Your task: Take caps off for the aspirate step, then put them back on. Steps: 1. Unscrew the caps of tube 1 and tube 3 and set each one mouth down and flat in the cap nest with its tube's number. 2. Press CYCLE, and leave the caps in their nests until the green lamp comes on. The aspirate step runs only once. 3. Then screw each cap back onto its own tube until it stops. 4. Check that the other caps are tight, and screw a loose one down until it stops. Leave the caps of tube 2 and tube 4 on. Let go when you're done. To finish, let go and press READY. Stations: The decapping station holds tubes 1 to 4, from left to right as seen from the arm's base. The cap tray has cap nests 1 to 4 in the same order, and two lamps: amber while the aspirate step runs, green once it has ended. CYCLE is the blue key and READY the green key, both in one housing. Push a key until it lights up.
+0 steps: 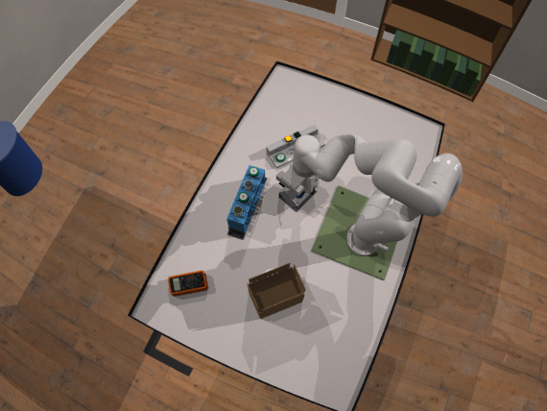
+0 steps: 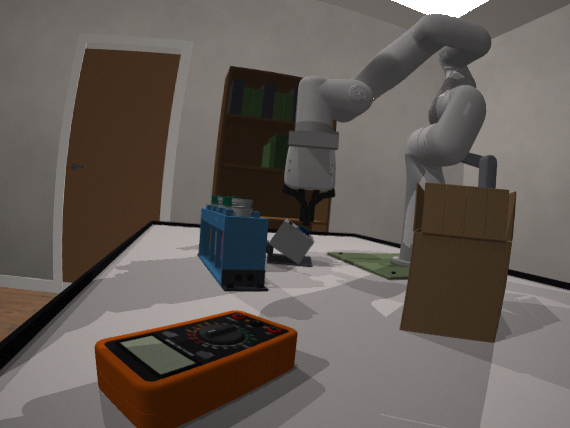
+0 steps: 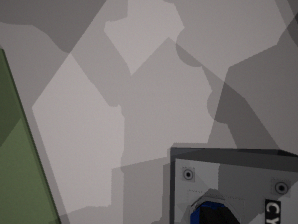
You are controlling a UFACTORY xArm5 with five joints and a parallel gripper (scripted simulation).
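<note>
Now: the blue key 30 mm below my hand. Also, from my hand: cardboard box 80 mm behind, 350 mm to the left, 30 mm below; then grey key housing 10 mm ahead, 20 mm to the right, 40 mm below; then green key 10 mm behind, 40 mm to the right, 30 mm below.
</note>
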